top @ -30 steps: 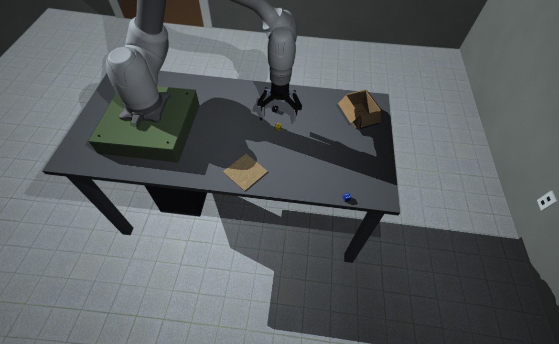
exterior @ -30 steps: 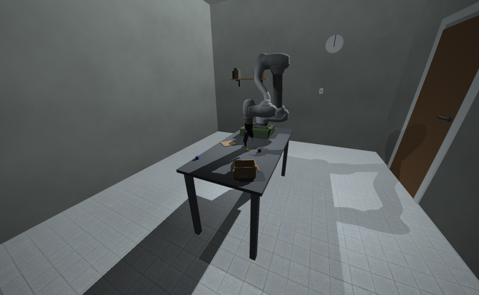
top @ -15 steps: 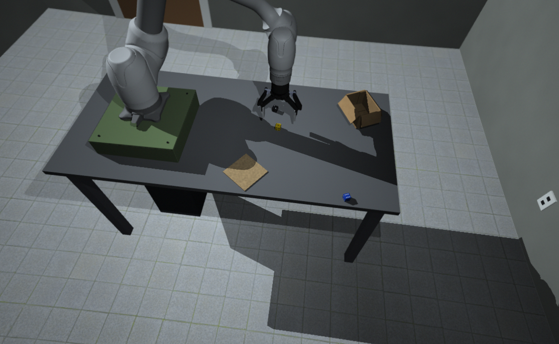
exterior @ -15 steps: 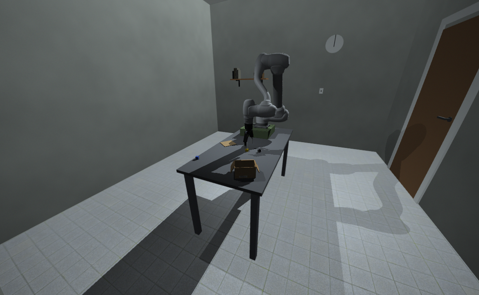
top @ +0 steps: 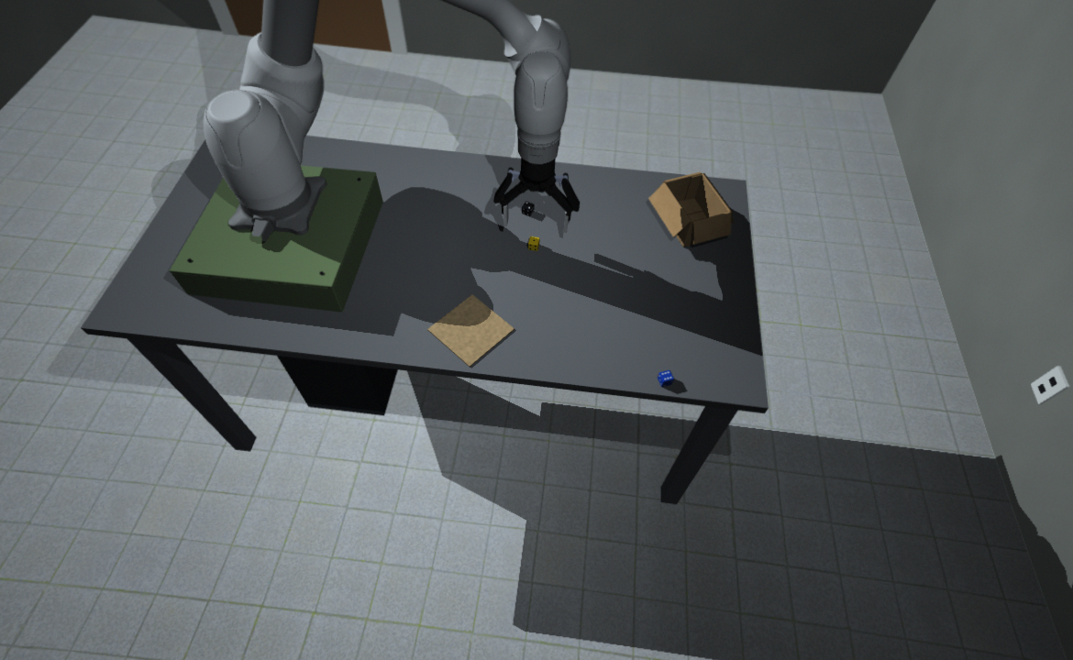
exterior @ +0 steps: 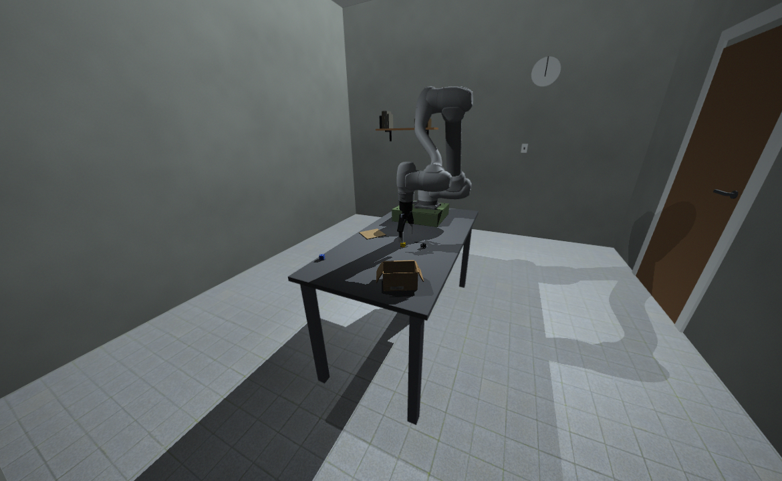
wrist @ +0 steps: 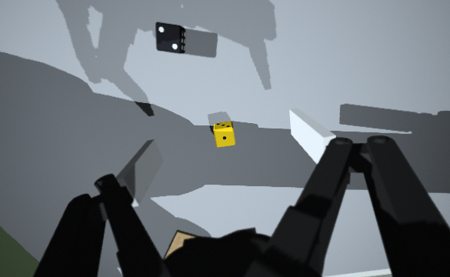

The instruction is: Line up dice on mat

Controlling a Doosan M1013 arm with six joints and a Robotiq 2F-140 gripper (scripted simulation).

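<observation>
Now: the yellow die 20 mm to the right of my hand and 60 mm below it. Round my hand: tan mat (120 mm behind, 290 mm to the right, 70 mm below); then cardboard box (390 mm ahead, 120 mm to the left, 20 mm below); then black die (30 mm behind, 100 mm to the left, 60 mm below).
</observation>
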